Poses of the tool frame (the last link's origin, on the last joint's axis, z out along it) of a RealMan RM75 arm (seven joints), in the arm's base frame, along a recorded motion.
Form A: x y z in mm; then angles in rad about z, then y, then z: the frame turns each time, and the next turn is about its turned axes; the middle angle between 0 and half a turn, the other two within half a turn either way.
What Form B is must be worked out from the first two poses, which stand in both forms.
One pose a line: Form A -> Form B
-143 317 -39 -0.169 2.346 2.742 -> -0.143 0.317 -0.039 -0.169 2.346 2.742
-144 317 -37 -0.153 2.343 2.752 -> -0.144 0.317 -0.037 -0.153 2.343 2.752
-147 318 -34 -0.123 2.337 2.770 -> -0.147 0.318 -0.034 -0.123 2.337 2.770
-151 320 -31 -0.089 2.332 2.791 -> -0.151 0.320 -0.031 -0.089 2.332 2.791
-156 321 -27 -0.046 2.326 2.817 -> -0.156 0.321 -0.027 -0.046 2.326 2.817
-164 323 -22 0.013 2.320 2.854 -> -0.164 0.323 -0.022 0.013 2.320 2.854
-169 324 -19 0.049 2.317 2.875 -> -0.169 0.324 -0.019 0.049 2.317 2.875
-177 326 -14 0.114 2.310 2.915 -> -0.177 0.326 -0.014 0.114 2.310 2.915
